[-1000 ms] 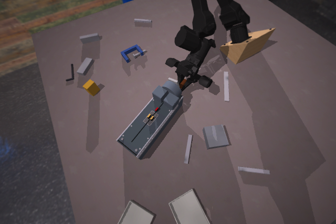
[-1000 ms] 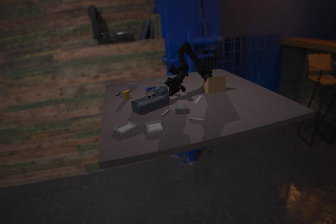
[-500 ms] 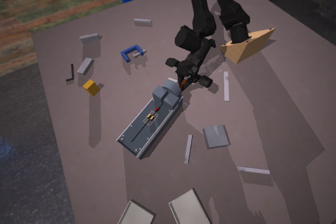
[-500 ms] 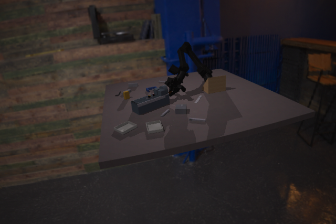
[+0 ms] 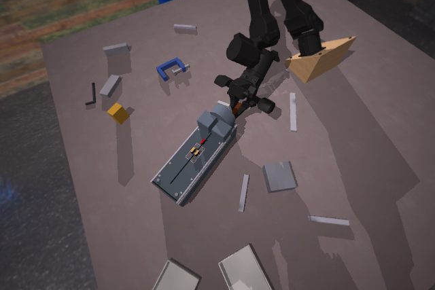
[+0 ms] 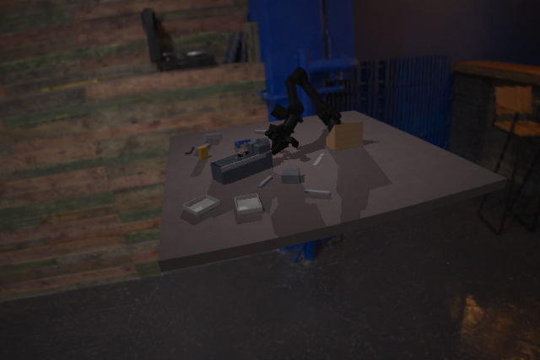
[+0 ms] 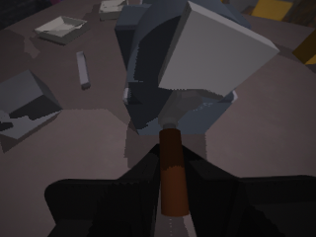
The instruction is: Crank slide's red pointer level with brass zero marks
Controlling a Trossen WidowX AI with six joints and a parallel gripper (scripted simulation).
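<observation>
The brown crank handle is 2 cm behind my gripper tip, 2 cm above it and 1 cm to the right of it. The rest, counted from my gripper tip: grey block (22 cm to the left, 2 cm below, 1 cm behind); blue clamp (31 cm to the right, 6 cm ahead, 3 cm below); red pointer (12 cm ahead, 5 cm above, 4 cm to the left).
</observation>
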